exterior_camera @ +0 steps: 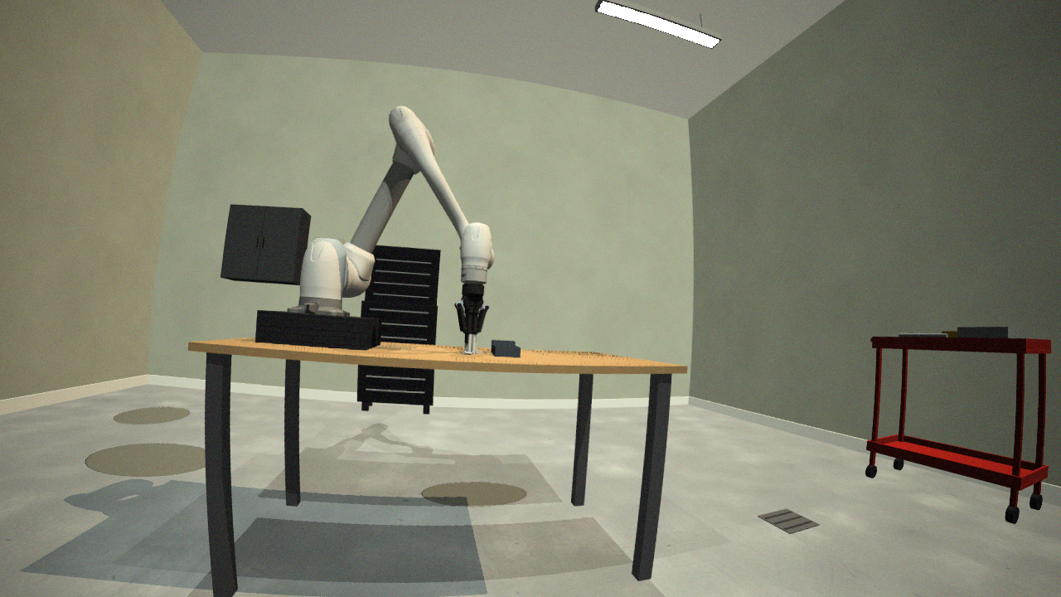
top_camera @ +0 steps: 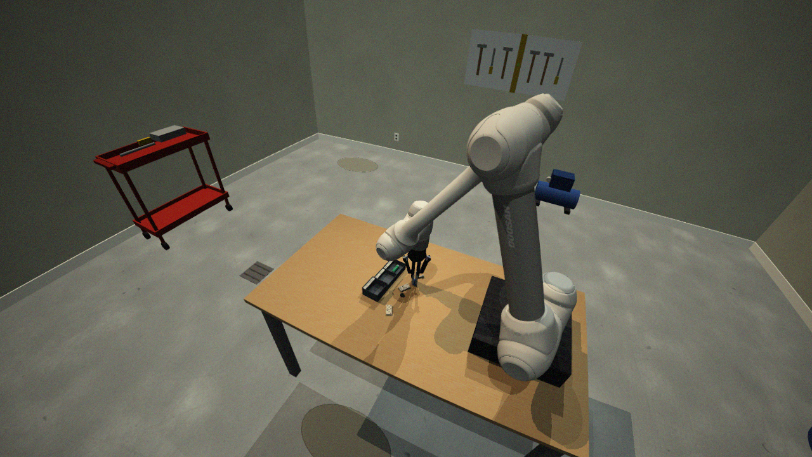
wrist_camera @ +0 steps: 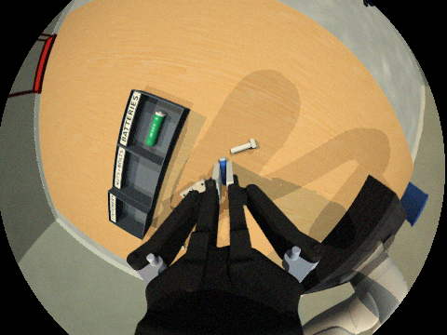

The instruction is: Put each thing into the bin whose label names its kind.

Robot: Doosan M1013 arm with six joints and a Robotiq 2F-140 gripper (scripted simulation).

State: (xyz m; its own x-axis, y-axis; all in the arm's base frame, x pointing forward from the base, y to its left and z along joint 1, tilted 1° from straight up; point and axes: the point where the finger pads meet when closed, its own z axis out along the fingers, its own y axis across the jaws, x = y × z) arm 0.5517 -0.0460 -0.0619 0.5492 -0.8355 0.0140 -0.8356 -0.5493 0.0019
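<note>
Right now the bolt is 10 mm behind my hand, 50 mm to the right of it and 30 mm below it. The rest, counted from my hand: domino (20 mm ahead, 50 mm to the left, 30 mm below); then blue battery (30 mm below); then black nut (10 mm ahead, 100 mm to the left, 30 mm below).
</note>
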